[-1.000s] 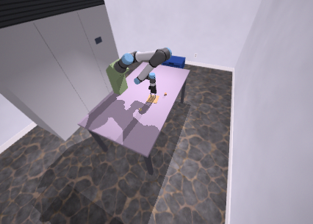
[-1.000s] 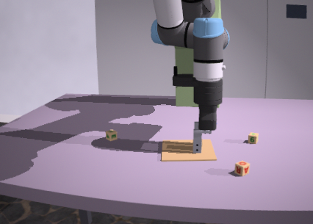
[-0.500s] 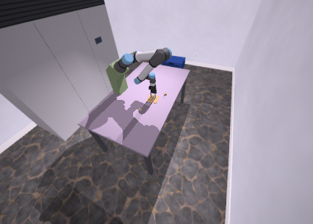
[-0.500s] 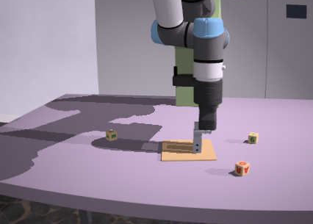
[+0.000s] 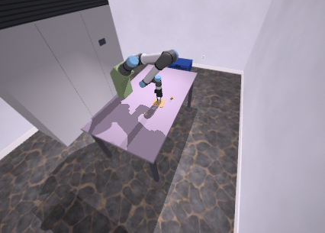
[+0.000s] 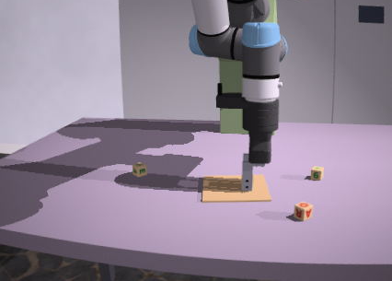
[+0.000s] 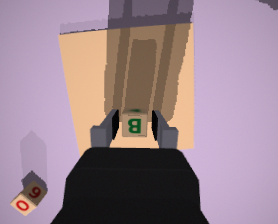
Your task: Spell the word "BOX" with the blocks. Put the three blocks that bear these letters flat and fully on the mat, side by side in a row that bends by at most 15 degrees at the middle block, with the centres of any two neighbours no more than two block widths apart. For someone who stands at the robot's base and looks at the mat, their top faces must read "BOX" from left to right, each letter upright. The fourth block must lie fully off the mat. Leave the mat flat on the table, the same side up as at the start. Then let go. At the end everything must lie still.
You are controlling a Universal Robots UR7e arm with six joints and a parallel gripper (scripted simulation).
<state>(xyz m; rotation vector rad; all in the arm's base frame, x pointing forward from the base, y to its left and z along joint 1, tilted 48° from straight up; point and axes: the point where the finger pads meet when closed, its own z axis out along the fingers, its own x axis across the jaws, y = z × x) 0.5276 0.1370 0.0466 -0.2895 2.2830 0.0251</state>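
Right now the mat is 1 cm ahead of my hand, 2 cm to the right of it and 2 cm below it.
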